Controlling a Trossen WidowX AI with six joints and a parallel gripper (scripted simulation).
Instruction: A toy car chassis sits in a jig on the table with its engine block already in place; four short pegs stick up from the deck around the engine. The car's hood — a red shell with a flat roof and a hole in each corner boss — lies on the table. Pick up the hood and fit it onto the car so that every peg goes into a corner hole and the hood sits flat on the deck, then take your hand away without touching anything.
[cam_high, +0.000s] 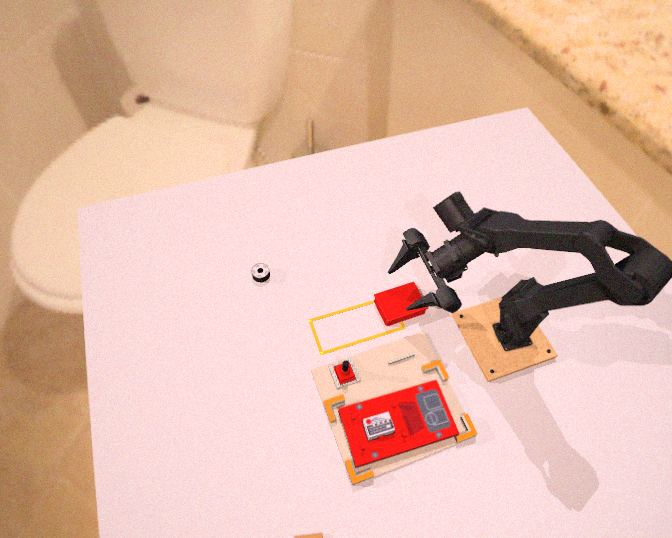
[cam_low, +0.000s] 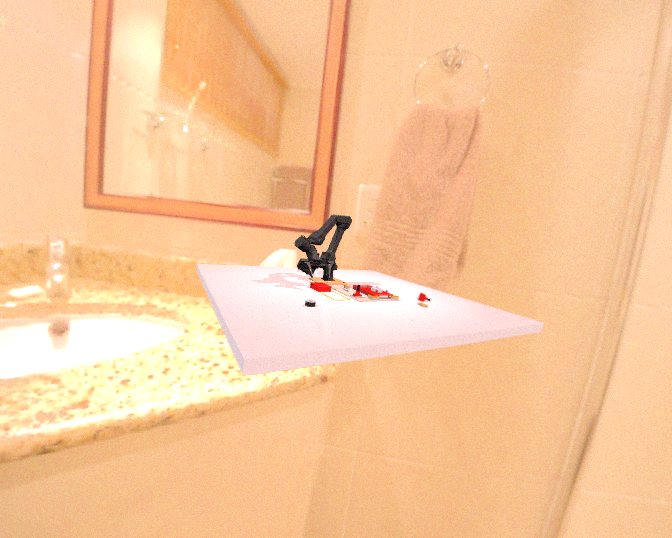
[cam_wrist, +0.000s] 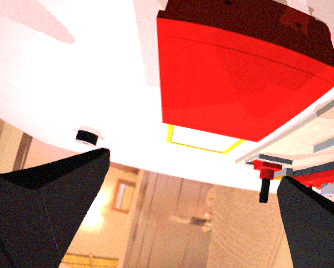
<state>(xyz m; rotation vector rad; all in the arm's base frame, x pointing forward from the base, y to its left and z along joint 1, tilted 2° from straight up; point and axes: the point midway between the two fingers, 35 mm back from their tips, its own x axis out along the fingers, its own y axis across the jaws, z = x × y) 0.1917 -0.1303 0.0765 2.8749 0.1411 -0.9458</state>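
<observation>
My gripper tip is 1 cm past the red hood, 1 cm to the right of it and 4 cm above it. From my gripper tip the other things lie so: white engine block 11 cm ahead, 25 cm to the left, 3 cm below.
</observation>
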